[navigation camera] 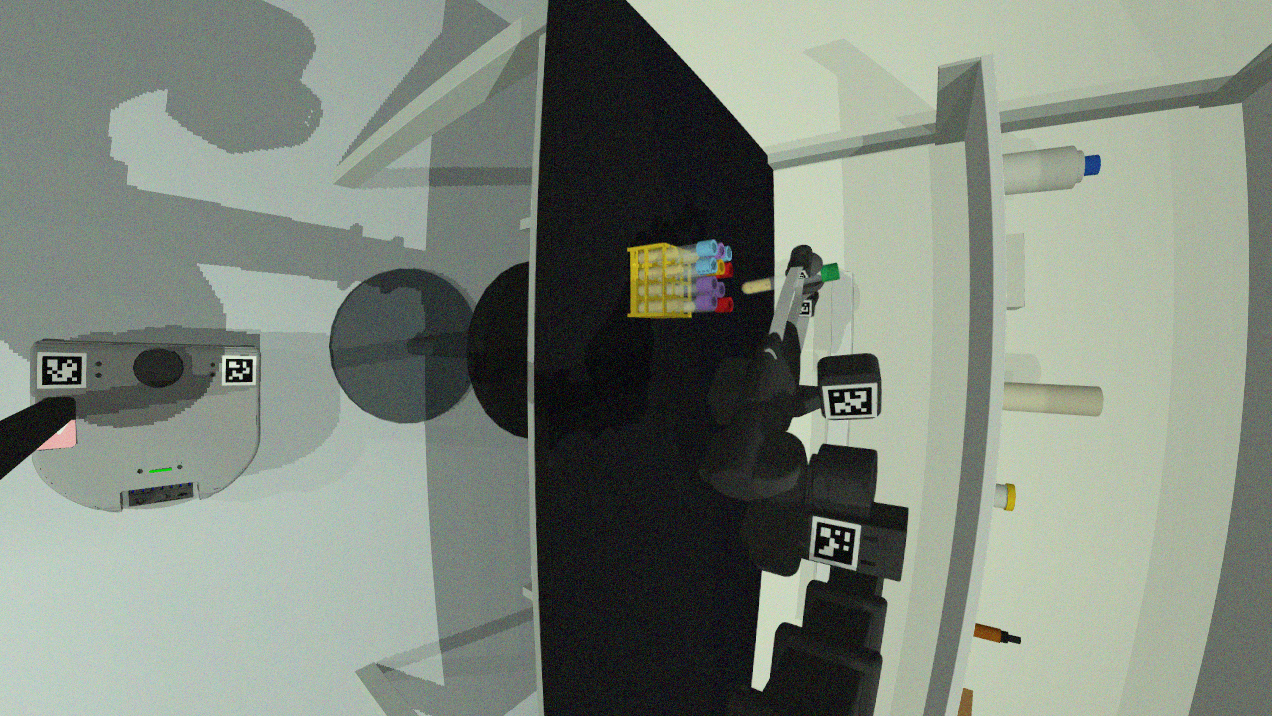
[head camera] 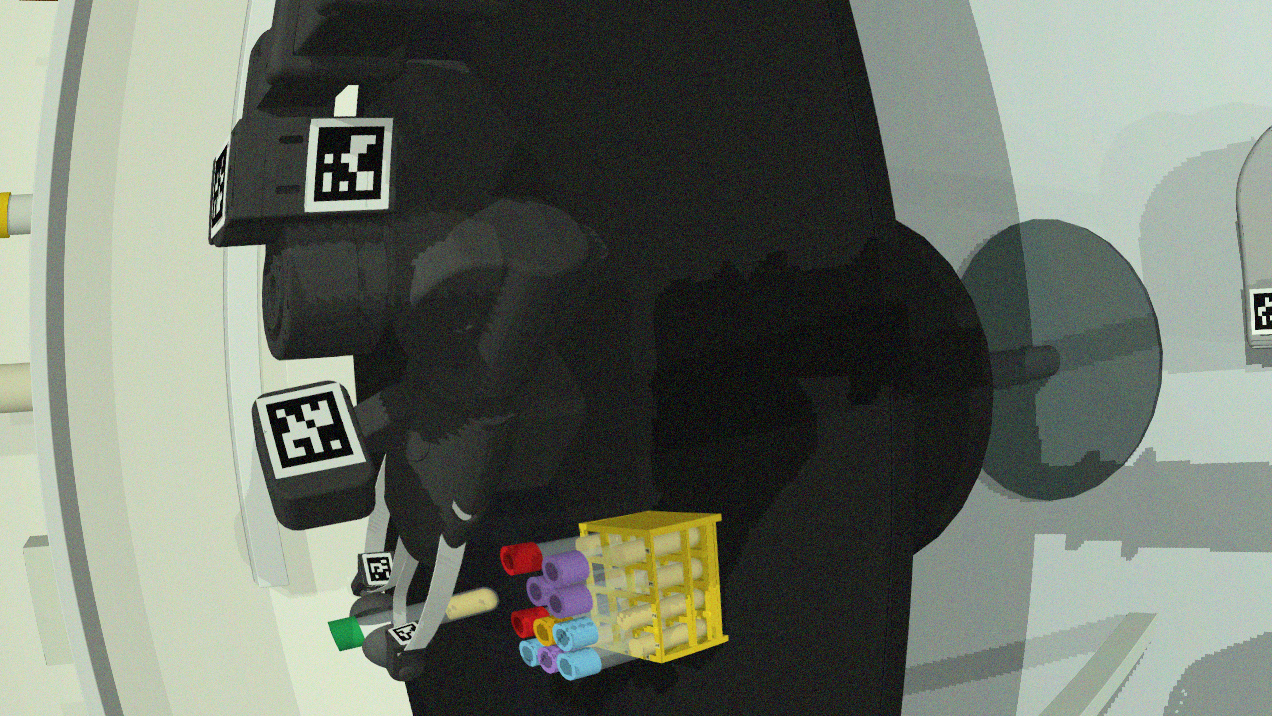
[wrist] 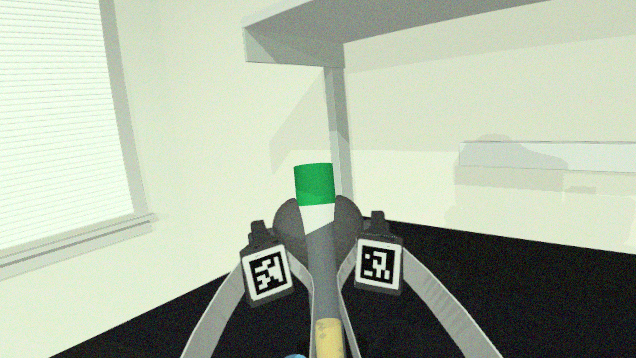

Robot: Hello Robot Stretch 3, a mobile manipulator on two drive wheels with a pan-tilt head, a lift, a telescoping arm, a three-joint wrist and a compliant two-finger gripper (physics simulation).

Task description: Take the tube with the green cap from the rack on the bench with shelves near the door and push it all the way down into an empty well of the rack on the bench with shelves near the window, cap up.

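Where they show: gripper, between the fingertips: point(navigation camera: 808, 264) point(head camera: 381, 643) point(wrist: 317, 223); robot's base, origin of its link: point(navigation camera: 160, 365).
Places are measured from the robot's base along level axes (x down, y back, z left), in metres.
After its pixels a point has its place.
Note:
The tube with the green cap point(head camera: 346, 634) {x -1.159, y -0.156, z -0.490 m} point(navigation camera: 829, 272) {x -1.157, y -0.157, z -0.489 m} point(wrist: 314, 184) {x -1.158, y -0.153, z -0.492 m} is held cap up, leaning slightly in the head view. My gripper point(head camera: 380, 625) {x -1.129, y -0.173, z -0.512 m} point(navigation camera: 805, 282) {x -1.129, y -0.173, z -0.512 m} point(wrist: 317, 223) {x -1.129, y -0.173, z -0.512 m} is shut on it, with the fingertips on the upper part of the tube below the cap. The tube's yellowish lower end hangs free, above the level of the caps in the yellow rack point(head camera: 654, 522) {x -0.950, y -0.110, z -0.467 m} point(navigation camera: 632, 282) {x -0.923, y -0.153, z -0.443 m}. The rack stands on the black bench and holds several tubes with red, purple, orange and light blue caps. The caps and tubes hide its wells, so I cannot tell which are empty.
A shelf board point(wrist: 295, 45) {x -1.332, y -0.546, z -0.882 m} with a post point(wrist: 340, 165) {x -1.056, y -0.557, z -1.008 m} rises behind the bench point(navigation camera: 578, 578) {x -0.914, y 0.215, z -0.367 m}. A white bottle point(navigation camera: 1041, 170) {x -1.456, y -0.409, z -0.910 m} and a beige cylinder point(navigation camera: 1054, 398) {x -1.478, y -0.012, z -0.930 m} stand on the shelf. A window with blinds point(wrist: 60, 125) {x -1.253, y -1.520, z -0.575 m} is at the left. A round stool point(head camera: 1085, 391) {x -0.030, y -0.113, z -0.500 m} point(navigation camera: 400, 355) {x -0.030, y -0.035, z -0.535 m} stands at the bench front.

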